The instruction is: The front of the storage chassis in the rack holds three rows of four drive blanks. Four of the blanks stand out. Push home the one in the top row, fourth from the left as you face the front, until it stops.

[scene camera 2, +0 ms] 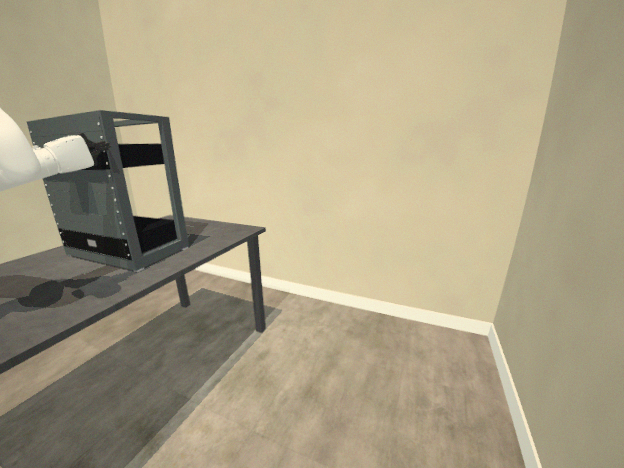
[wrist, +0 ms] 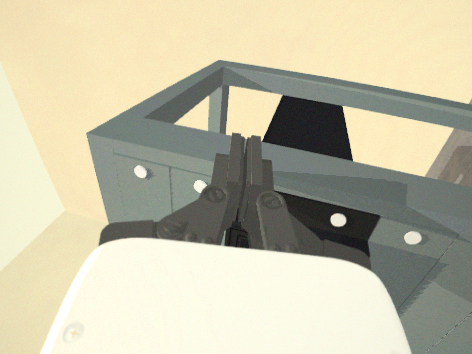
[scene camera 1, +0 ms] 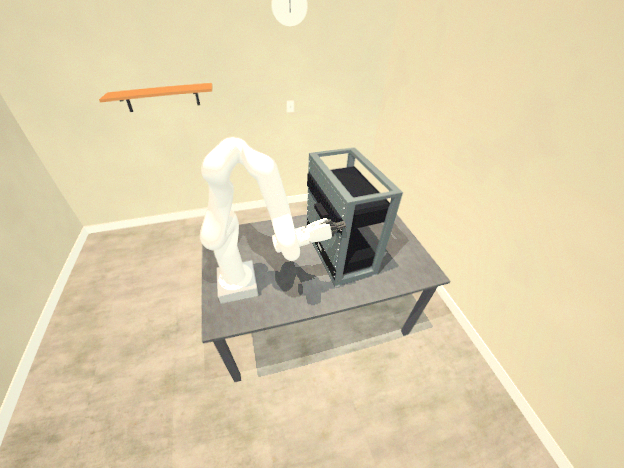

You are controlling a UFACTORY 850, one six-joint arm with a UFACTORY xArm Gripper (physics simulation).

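The storage chassis is a black box in the upper part of the grey rack. In the wrist view a black end of its front shows right of the fingers, with a white screw. A small dark patch of the front shows between the finger bases. My gripper is shut and empty, its tips at the chassis front near the rack's near front post. The top-row fourth blank cannot be made out; the gripper hides much of that area. Contact cannot be told.
The rack stands on the dark grey table. A lower black unit sits at the rack's bottom. White screws line the front posts. The arm's white base stands at the table's other end. An orange wall shelf hangs behind.
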